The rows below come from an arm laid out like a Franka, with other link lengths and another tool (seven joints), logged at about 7 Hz.
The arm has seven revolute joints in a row. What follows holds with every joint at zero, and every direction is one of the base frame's.
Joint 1 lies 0.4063 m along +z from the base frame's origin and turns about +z.
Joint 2 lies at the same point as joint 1 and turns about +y.
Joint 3 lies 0.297 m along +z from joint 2 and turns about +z.
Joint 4 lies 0.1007 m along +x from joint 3 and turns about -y.
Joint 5 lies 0.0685 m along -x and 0.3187 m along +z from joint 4 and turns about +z.
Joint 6 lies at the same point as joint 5 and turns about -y.
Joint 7 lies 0.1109 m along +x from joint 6 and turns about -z.
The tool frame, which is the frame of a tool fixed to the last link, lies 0.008 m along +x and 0.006 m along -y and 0.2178 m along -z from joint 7; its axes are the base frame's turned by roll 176.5, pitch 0 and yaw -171.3 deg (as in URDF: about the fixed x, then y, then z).
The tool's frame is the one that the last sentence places.
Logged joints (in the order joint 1, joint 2, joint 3, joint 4, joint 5, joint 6, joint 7), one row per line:
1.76, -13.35, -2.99, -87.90, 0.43, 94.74, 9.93
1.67, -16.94, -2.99, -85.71, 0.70, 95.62, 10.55
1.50, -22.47, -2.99, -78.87, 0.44, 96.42, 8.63
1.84, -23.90, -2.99, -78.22, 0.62, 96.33, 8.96
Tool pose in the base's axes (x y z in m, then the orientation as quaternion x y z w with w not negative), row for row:
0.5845, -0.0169, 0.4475, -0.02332, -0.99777, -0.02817, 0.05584
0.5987, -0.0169, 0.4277, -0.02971, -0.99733, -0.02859, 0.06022
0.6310, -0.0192, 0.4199, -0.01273, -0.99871, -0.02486, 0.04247
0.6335, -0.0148, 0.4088, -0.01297, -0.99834, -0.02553, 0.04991
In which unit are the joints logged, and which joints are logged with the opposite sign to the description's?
The joints are logged in degrees. Opposite sign: joint 2.
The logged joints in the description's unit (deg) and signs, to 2 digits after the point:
1.76, 13.35, -2.99, -87.90, 0.43, 94.74, 9.93
1.67, 16.94, -2.99, -85.71, 0.70, 95.62, 10.55
1.50, 22.47, -2.99, -78.87, 0.44, 96.42, 8.63
1.84, 23.90, -2.99, -78.22, 0.62, 96.33, 8.96

